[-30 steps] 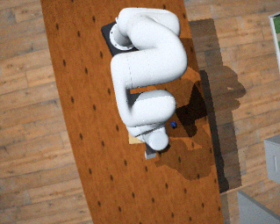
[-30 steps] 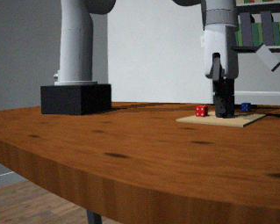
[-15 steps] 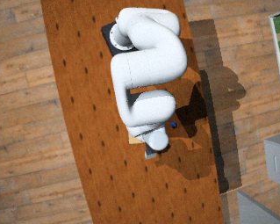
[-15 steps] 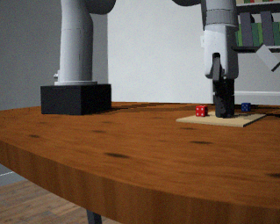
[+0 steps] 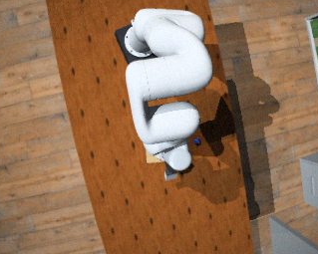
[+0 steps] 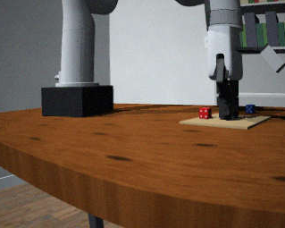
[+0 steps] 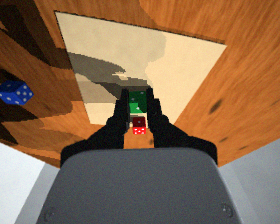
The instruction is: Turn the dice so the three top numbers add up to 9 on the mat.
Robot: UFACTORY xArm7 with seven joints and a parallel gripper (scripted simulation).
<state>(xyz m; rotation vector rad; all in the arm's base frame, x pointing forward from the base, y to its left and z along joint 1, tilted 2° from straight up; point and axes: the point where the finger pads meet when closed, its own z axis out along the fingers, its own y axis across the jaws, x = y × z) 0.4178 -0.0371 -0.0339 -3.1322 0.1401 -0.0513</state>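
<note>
The green die lies 10 mm below my hand. From my hand the other things lie so: red die (50 mm behind, 10 mm below); then blue die (30 mm ahead, 140 mm to the left, 20 mm below); then tan mat (20 mm below).
</note>
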